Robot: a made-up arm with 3 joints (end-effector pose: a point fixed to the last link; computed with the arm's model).
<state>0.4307 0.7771 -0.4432</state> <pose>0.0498 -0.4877 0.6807 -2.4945 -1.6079 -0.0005</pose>
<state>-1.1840 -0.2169 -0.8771</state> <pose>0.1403 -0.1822 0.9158 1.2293 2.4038 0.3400</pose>
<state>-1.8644 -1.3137 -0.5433</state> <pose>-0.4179 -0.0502 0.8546 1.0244 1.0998 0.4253</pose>
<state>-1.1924 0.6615 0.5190</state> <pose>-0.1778 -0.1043 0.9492 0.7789 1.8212 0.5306</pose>
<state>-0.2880 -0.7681 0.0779</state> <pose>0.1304 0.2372 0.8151 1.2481 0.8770 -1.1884</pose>
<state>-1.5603 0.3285 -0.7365</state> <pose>0.2025 -0.0670 0.8907 0.4082 2.8096 0.7298</pose>
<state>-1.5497 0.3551 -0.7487</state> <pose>0.2151 -0.0624 0.8817 0.3994 2.8455 0.7349</pose>
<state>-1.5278 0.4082 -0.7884</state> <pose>0.2442 -0.0503 0.8583 0.3784 2.9327 0.7457</pose>
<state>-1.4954 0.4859 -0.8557</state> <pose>0.2851 -0.0294 0.8176 -0.3336 -2.9933 -0.7442</pose>
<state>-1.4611 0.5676 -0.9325</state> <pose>0.3223 -0.0041 0.7683 -0.2636 -2.8634 -0.6971</pose>
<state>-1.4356 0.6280 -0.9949</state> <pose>0.3453 0.0173 0.7274 -0.2115 -2.7613 -0.6626</pose>
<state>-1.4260 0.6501 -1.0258</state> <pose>0.3536 0.0271 0.7091 -0.1897 -2.7168 -0.6470</pose>
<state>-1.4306 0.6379 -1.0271</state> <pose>0.3522 0.0255 0.7124 -0.1945 -2.7257 -0.6474</pose>
